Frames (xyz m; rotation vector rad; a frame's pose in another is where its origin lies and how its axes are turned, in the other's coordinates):
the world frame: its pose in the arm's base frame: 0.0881 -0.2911 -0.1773 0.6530 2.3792 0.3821
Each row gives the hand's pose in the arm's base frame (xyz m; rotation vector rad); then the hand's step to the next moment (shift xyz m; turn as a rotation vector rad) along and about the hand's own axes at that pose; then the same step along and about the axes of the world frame.
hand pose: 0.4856 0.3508 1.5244 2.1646 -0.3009 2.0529
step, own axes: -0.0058 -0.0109 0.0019 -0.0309 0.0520 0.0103
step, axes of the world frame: 0.0055 0.0078 0.0080 -0.0085 -0.0583 0.0171
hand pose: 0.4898 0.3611 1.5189 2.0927 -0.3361 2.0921
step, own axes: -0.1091 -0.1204 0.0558 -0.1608 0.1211 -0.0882
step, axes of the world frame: 0.0502 0.0752 0.1461 0.1156 -0.1824 0.0408
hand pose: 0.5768 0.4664 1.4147 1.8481 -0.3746 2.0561
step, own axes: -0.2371 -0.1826 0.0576 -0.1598 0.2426 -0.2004
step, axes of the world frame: 0.0818 0.0563 0.2881 0.1889 -0.2923 -0.0588
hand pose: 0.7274 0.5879 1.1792 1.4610 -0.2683 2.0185
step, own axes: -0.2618 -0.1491 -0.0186 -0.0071 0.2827 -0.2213
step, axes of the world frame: 0.0701 -0.0453 0.2901 0.1849 -0.2295 -0.2051
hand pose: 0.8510 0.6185 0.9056 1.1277 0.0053 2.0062
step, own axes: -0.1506 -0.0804 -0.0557 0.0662 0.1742 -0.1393
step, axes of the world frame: 0.0366 -0.0729 0.1600 0.1292 -0.0893 -0.1716
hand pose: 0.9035 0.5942 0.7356 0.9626 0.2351 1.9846
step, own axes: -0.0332 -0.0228 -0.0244 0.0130 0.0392 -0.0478
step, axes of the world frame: 0.0136 -0.0233 0.0386 0.0436 -0.0278 -0.0363
